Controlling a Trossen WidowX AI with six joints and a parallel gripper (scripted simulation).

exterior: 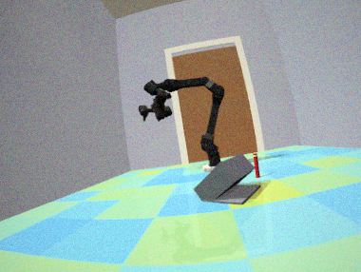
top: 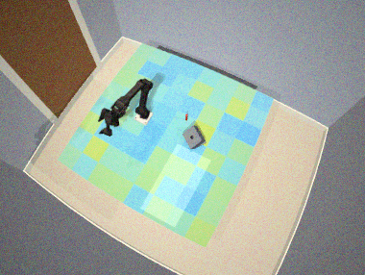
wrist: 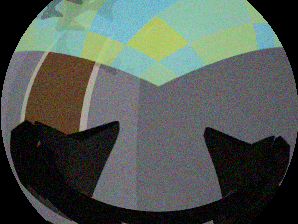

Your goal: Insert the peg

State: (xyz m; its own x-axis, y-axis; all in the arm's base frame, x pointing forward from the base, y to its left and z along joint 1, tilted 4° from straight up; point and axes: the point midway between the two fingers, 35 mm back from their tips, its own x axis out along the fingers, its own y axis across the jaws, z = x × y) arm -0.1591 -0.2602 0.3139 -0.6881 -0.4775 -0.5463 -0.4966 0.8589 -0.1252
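Now: gripper tip 48 cm short of the red peg, 36 cm to the right of it and 25 cm above it. From my gripper tip the other things lie so: flat grey base plate: 59 cm ahead, 23 cm to the left, 31 cm below; then sloped panel: 58 cm ahead, 22 cm to the left, 27 cm below.
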